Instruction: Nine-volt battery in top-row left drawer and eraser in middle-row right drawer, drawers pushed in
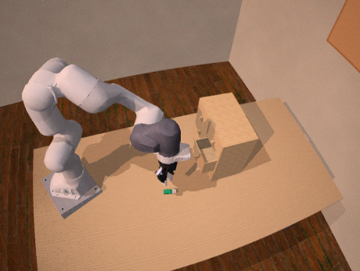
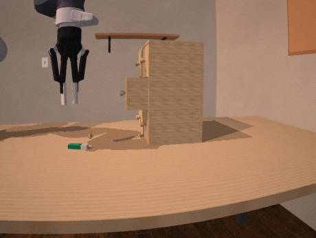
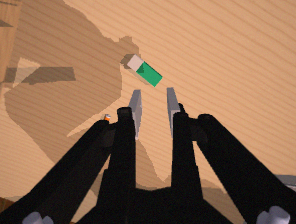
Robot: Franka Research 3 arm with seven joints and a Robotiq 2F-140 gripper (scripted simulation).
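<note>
Right now my hand is 170 mm above the green-and-white eraser and 20 mm short of it. The rest, counted from my hand: small orange object: 170 mm below, 150 mm to the left, 30 mm ahead; then red nine-volt battery: 310 mm ahead, 230 mm to the left, 60 mm above.
</note>
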